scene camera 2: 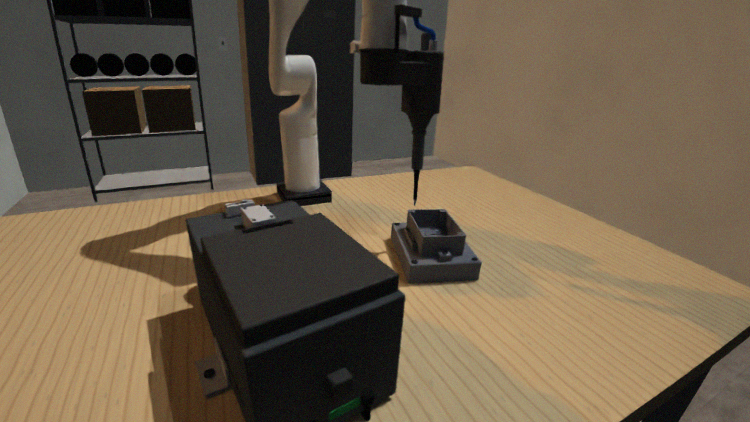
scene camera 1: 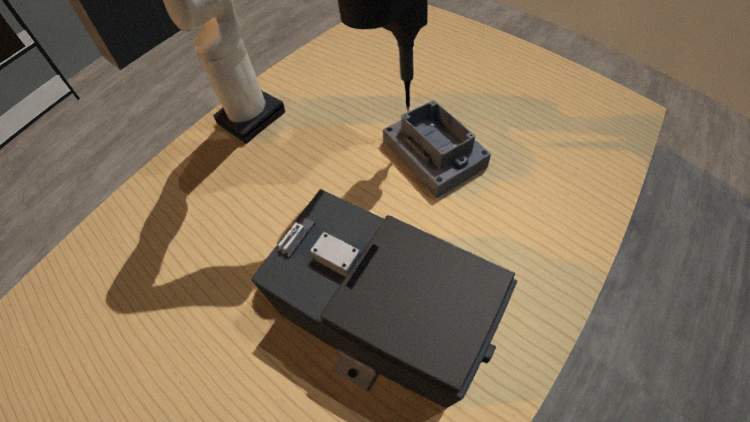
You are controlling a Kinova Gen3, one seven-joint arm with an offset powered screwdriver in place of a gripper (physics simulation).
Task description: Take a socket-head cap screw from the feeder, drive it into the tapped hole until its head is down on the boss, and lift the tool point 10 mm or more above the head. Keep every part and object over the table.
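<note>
The black screwdriver, my gripper (scene camera 1: 408,108) (scene camera 2: 414,203), points straight down. Its thin tip stands close above the left rear corner of the open grey box (scene camera 1: 444,158) (scene camera 2: 437,245), with a small gap in the scene camera 2 view. The tip is too small to tell whether a screw is on it. The grey box sits on a thicker grey base (scene camera 1: 437,184) (scene camera 2: 443,272) with holes at its corners. The dark feeder (scene camera 1: 419,304) (scene camera 2: 298,272) carries a small silver holder (scene camera 1: 291,239) (scene camera 2: 238,207) and a white block (scene camera 1: 334,250) (scene camera 2: 257,214) on its lower top.
The white arm base (scene camera 1: 242,107) (scene camera 2: 301,167) stands on a black plate behind the feeder. A tab with a hole (scene camera 1: 361,375) (scene camera 2: 212,373) sticks out from the feeder's side. A shelf rack (scene camera 2: 204,157) stands beyond the wooden table (scene camera 1: 550,209) (scene camera 2: 524,341).
</note>
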